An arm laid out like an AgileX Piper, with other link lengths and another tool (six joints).
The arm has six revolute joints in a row. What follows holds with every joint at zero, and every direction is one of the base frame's. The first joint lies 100.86 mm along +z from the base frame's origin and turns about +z. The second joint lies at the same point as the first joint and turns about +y. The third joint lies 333.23 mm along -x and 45.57 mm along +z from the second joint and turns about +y. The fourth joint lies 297.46 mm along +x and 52.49 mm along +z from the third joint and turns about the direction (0.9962, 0, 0.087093). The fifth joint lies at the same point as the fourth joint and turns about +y. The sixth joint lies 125.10 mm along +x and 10.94 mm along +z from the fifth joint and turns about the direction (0.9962, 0, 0.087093). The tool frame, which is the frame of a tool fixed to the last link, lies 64.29 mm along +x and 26.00 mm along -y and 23.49 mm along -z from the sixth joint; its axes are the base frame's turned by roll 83.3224, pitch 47.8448 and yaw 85.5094 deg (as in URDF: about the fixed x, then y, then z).
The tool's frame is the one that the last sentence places.
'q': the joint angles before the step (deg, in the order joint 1, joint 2, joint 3, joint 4, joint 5, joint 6). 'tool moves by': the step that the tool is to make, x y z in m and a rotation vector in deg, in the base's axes. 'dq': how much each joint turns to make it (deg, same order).
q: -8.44 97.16 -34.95 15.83 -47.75 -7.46
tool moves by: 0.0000 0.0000 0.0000 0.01 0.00 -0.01
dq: 0.00 0.00 0.00 0.02 0.01 0.00
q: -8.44 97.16 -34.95 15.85 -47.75 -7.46
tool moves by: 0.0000 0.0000 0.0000 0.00 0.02 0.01
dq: -0.01 -0.01 -0.01 -0.01 0.03 0.00
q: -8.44 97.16 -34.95 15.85 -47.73 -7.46
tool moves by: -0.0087 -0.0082 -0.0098 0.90 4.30 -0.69
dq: -1.63 -0.71 0.03 0.05 5.06 -1.04
